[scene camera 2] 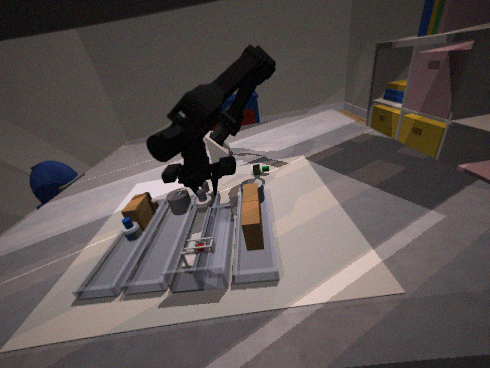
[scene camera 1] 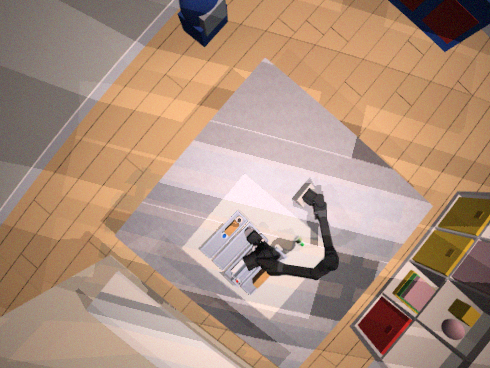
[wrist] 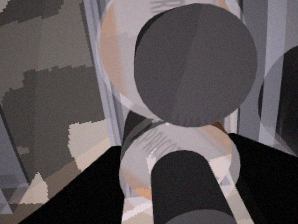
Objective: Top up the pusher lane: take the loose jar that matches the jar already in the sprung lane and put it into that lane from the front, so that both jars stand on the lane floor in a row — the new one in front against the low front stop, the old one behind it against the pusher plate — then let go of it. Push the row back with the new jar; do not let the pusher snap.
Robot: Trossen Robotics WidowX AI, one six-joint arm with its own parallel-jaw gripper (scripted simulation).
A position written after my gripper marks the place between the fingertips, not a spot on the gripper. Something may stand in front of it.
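Note:
My gripper (scene camera 2: 207, 196) is visible; the wrist view shows it also, the gripper (wrist: 173, 149).

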